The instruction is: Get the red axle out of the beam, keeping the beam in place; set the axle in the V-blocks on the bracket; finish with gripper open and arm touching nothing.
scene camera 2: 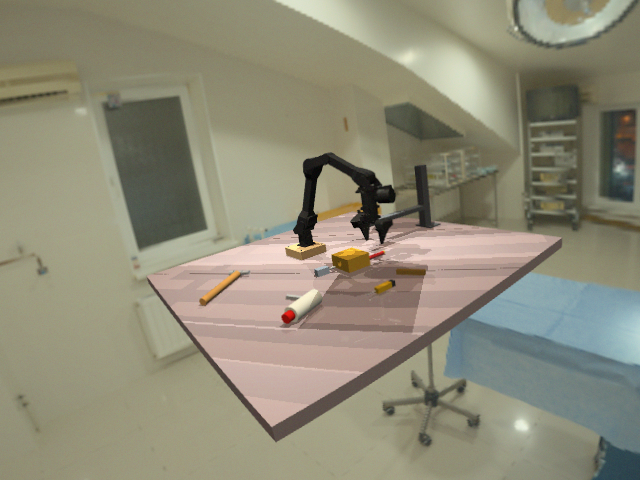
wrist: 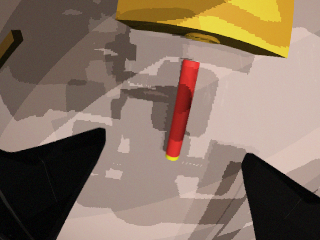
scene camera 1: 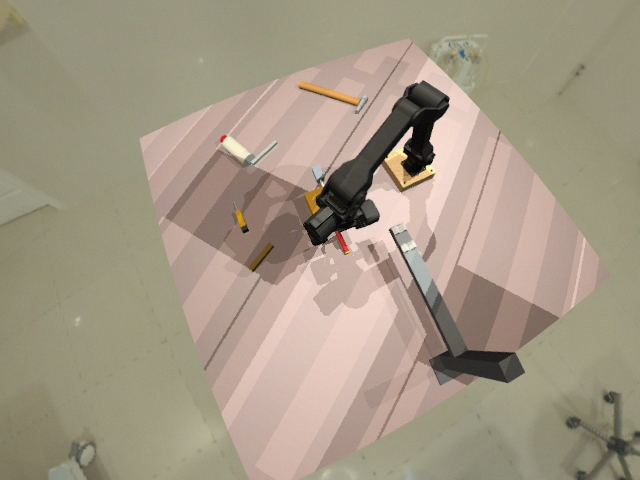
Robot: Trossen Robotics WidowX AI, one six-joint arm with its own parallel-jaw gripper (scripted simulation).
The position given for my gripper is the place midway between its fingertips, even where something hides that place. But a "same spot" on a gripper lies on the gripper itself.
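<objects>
My gripper is visible in scene camera 1 [341, 233], scene camera 2 and the wrist view. On my gripper, [scene camera 2: 378, 232] and [wrist: 48, 178] are the same spot. For a grey bracket, [scene camera 2: 421, 166] and [scene camera 1: 501, 366] are likewise the same spot.
</objects>
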